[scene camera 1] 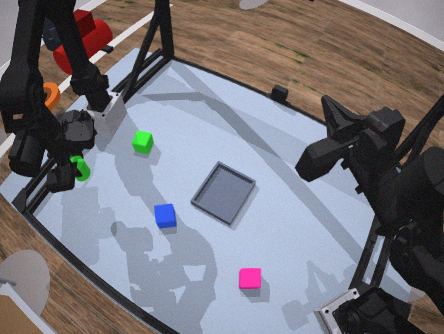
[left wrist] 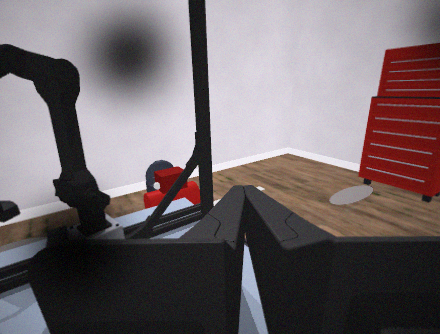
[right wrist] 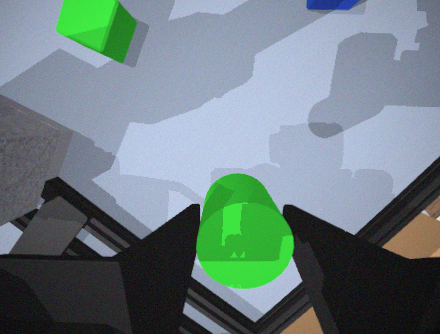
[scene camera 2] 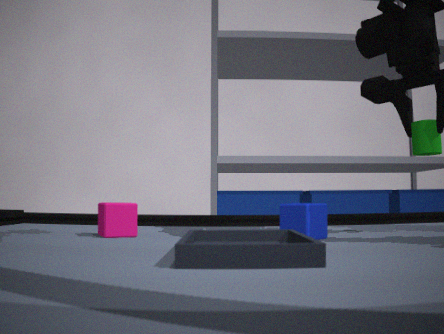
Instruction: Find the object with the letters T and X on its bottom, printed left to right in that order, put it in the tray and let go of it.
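Places are measured from the left arm's base along level axes (x ahead, y left, z up), in metres.
Where they show: left gripper, fingertip midpoint: (scene camera 1: 323, 96) (left wrist: 242, 194); right gripper, fingertip midpoint: (scene camera 1: 81, 167) (right wrist: 241, 212) (scene camera 2: 424, 135); left arm's base at its link origin: (scene camera 1: 348, 316); right arm's base at its link origin: (scene camera 1: 99, 102) (left wrist: 94, 226).
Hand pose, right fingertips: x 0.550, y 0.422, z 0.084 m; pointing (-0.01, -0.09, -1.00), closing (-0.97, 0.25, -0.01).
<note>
Each offset is from my right fingertips to the top centre of the thing. Level surfaces: height alone.
My right gripper (scene camera 1: 76, 163) (scene camera 2: 425, 132) (right wrist: 241, 212) is shut on a green cylinder @[dx +0.002, dy +0.007, dz +0.020 m] (scene camera 1: 83, 170) (scene camera 2: 426, 140) (right wrist: 245, 245) and holds it in the air, at the left in scene camera 1. The cylinder's bottom shows no letters in these views. A green cube @[dx +0.092, dy -0.160, dz -0.098 m] (scene camera 1: 143, 142) (right wrist: 87, 25), a blue cube @[dx -0.136, dy -0.150, dz -0.098 m] (scene camera 1: 165, 216) (scene camera 2: 303, 221) (right wrist: 331, 4) and a pink cube @[dx -0.354, dy -0.268, dz -0.098 m] (scene camera 1: 250, 278) (scene camera 2: 117, 220) sit on the table, their bottoms hidden. The grey tray @[dx -0.127, dy -0.307, dz -0.125 m] (scene camera 1: 225, 192) (scene camera 2: 250, 256) lies empty mid-table. My left gripper (scene camera 1: 326, 101) (left wrist: 242, 194) is shut and empty, raised at the right in scene camera 1.
A black frame (scene camera 1: 95, 277) borders the table @[dz -0.143 m] (scene camera 1: 295, 230). A frame post (scene camera 1: 164, 30) (left wrist: 201, 100) stands behind the right arm's base (scene camera 1: 111, 117). A small black block (scene camera 1: 279, 93) sits on the table's far edge.
</note>
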